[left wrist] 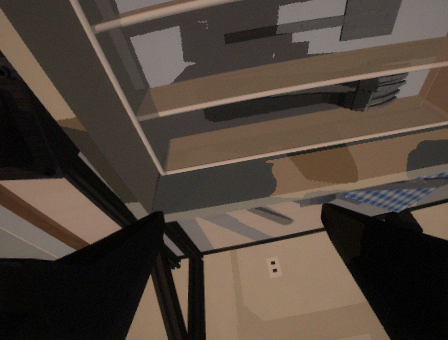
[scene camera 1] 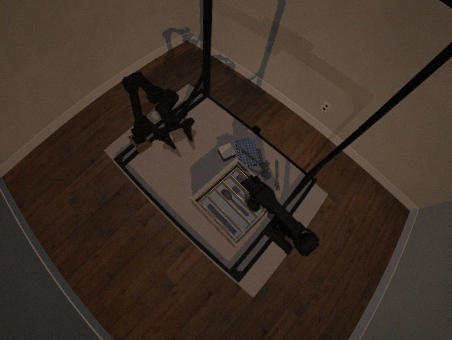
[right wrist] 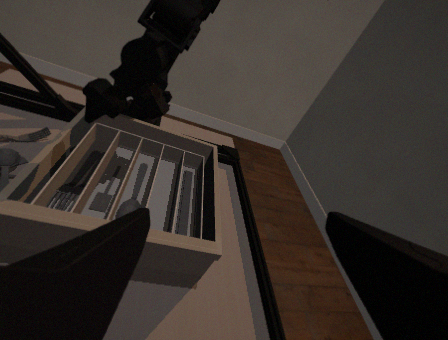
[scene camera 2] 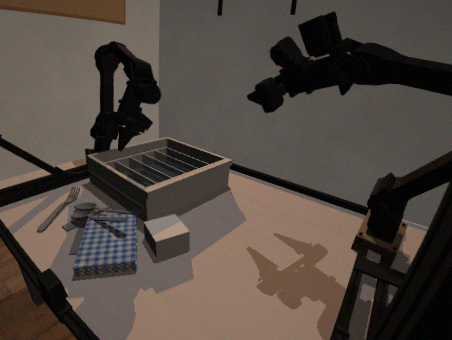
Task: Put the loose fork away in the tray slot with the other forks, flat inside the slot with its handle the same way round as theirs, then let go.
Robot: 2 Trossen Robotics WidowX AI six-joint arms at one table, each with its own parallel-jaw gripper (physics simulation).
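The loose fork (scene camera 1: 277, 175) (scene camera 2: 59, 208) (right wrist: 31, 136) lies on the table beside the tray (scene camera 1: 215, 182) (scene camera 2: 190, 189) (right wrist: 185, 239); its tines point toward the left arm's side. In the left wrist view part of its handle (left wrist: 272, 216) shows. The tray forks (left wrist: 300, 102) (right wrist: 75, 185) lie in the end slot nearest the napkin, tines toward the right arm's side. My left gripper (left wrist: 242, 215) is open and empty near the tray's end beside the fork slot; its tips are hidden in scene camera 1. My right gripper (scene camera 1: 183, 144) (right wrist: 238, 218) is open and empty, high above the table.
A blue checked napkin (scene camera 1: 246, 149) (scene camera 2: 107, 250) lies beside the tray, with spoons (scene camera 2: 85, 206) and other cutlery on and around it, close to the loose fork. A white block (scene camera 1: 226, 151) (scene camera 2: 167, 239) stands between napkin and tray. Dark frame bars run along the table edges.
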